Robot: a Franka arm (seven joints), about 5 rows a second.
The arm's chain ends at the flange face. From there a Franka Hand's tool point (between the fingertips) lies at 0.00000 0.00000 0.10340 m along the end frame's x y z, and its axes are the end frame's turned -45 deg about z.
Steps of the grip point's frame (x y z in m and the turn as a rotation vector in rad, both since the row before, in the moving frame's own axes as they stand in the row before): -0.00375 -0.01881 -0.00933 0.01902 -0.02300 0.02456; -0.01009 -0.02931 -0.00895 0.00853 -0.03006 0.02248; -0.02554 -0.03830 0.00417 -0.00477 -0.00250 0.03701; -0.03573 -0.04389 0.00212 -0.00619 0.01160 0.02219
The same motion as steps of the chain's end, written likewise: -0.01288 -0.01090 -0.00928 -0.00281 -0.02971 0.02456; -0.02502 -0.01513 -0.00890 -0.01522 -0.02729 0.02248; -0.04530 -0.00956 0.00417 -0.00514 0.00161 0.03701; -0.05760 -0.00539 0.00213 0.00383 0.01258 0.02219
